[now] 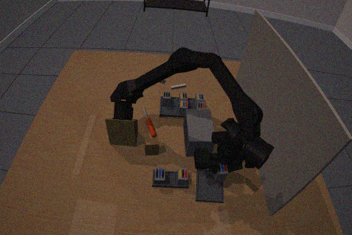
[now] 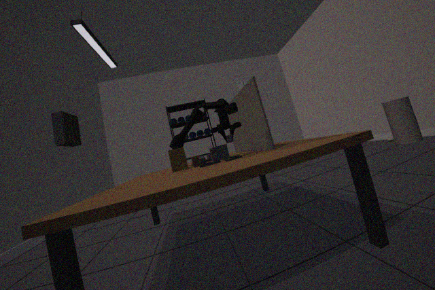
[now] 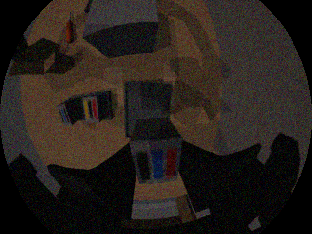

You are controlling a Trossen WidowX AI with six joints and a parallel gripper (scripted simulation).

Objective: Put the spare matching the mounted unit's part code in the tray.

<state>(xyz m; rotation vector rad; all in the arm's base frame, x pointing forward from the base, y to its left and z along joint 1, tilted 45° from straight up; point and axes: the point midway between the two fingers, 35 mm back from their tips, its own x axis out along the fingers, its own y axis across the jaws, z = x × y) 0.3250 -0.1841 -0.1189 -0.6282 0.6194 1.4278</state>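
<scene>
The flat grey tray lies 11 cm below my gripper tip, 1 cm to the left of it and 1 cm behind it. Also, from my gripper tip: grey panel: 22 cm to the left, 21 cm ahead, 11 cm above; then small brown block: 22 cm behind, 16 cm to the left, 8 cm below.
</scene>
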